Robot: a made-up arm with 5 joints.
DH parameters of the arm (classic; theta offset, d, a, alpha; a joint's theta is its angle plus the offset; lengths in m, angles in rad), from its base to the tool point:
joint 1: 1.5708 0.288 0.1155 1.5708
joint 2: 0 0.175 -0.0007 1.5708
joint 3: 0 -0.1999 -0.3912 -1.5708
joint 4: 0 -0.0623 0.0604 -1.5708
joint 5: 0.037 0 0.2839 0
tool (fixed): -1.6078 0.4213 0 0
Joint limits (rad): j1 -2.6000..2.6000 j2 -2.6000..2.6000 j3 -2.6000..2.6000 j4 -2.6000..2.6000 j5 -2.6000..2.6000
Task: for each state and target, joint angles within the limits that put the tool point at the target. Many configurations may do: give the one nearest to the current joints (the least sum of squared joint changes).
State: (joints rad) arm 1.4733 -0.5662 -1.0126 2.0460 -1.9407
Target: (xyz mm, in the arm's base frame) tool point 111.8 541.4 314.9
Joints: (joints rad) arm 2.0524 -0.6302 -0.3734 2.6000 -2.6000
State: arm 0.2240 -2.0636 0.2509 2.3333 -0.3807
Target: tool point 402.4 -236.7 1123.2
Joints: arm -0.2817 -1.2216 -0.2598 2.4744 -0.4294
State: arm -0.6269 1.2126 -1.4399 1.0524 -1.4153
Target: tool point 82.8 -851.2 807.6
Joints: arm -1.2148 1.1297 -1.7495 1.1046 -1.2819
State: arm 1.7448 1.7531 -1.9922 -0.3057 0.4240
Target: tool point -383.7 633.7 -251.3
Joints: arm 2.5471 2.2527 -1.8998 0.5324 0.9721
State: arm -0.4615 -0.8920 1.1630 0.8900 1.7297
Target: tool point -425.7 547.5 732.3
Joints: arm -0.3592 -0.8095 0.9224 0.8662 1.6878
